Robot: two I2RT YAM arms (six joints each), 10 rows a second.
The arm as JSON. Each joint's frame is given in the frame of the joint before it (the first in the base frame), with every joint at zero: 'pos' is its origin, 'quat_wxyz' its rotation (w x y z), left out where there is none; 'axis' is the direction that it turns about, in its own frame. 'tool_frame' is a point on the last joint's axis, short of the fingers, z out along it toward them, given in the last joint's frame.
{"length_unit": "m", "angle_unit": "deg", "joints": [
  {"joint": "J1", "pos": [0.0, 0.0, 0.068], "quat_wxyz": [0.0, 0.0, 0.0, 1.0], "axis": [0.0, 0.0, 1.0]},
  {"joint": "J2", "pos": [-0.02, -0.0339, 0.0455], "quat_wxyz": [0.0, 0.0, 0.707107, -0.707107], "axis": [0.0, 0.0, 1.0]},
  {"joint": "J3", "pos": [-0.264, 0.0, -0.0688], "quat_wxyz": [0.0, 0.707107, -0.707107, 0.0], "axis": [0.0, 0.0, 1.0]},
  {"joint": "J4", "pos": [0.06, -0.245, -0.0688], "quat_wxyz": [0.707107, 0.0, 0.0, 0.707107], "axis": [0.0, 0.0, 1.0]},
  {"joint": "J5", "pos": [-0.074, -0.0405, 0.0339], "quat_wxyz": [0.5, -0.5, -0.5, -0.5], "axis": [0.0, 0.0, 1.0]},
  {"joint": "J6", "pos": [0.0, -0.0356, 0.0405], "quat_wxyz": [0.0, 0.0, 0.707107, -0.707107], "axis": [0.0, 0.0, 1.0]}
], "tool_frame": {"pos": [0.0, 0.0, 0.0], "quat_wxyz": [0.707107, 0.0, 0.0, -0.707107]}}
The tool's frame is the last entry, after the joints.
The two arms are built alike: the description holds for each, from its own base.
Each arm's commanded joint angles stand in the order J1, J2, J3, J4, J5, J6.
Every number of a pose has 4 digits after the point.
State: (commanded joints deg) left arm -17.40 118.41 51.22 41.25 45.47 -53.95; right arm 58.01 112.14 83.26 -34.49 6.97 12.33
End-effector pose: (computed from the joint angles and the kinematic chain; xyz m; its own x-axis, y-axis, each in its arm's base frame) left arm 0.3597 -0.1393 0.0998 -0.9098 -0.3091 -0.2771 0.1459 0.3868 -0.9106; right arm 0.2219 0.3472 0.1945 -0.6363 -0.6185 -0.4611 -0.6932 0.7207 -0.0103
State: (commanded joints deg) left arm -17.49 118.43 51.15 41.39 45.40 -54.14; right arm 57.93 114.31 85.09 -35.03 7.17 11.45
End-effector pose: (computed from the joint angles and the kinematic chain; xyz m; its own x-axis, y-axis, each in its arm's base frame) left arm 0.3593 -0.1398 0.0996 -0.9101 -0.3099 -0.2750 0.1440 0.3859 -0.9112; right arm 0.2264 0.3529 0.1884 -0.6299 -0.6344 -0.4481 -0.7009 0.7129 -0.0239
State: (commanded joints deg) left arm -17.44 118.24 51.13 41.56 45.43 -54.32; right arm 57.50 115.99 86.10 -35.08 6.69 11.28
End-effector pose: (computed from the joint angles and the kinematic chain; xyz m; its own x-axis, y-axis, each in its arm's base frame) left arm 0.3595 -0.1395 0.1010 -0.9089 -0.3120 -0.2766 0.1461 0.3831 -0.9121; right arm 0.2315 0.3556 0.1816 -0.6361 -0.6369 -0.4356 -0.7003 0.7136 -0.0208
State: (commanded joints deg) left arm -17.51 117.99 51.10 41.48 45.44 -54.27; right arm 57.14 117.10 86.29 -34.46 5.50 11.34
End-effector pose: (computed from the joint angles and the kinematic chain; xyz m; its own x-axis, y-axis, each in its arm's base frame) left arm 0.3592 -0.1399 0.1024 -0.9086 -0.3106 -0.2793 0.1495 0.3825 -0.9118; right arm 0.2347 0.3570 0.1752 -0.6433 -0.6352 -0.4273 -0.7016 0.7126 -0.0031
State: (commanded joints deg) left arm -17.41 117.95 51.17 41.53 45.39 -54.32; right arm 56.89 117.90 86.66 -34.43 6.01 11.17
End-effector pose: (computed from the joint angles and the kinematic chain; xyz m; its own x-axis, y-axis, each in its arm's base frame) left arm 0.3598 -0.1394 0.1030 -0.9071 -0.3134 -0.2809 0.1503 0.3822 -0.9118; right arm 0.2376 0.3575 0.1714 -0.6451 -0.6365 -0.4227 -0.6977 0.7163 -0.0138
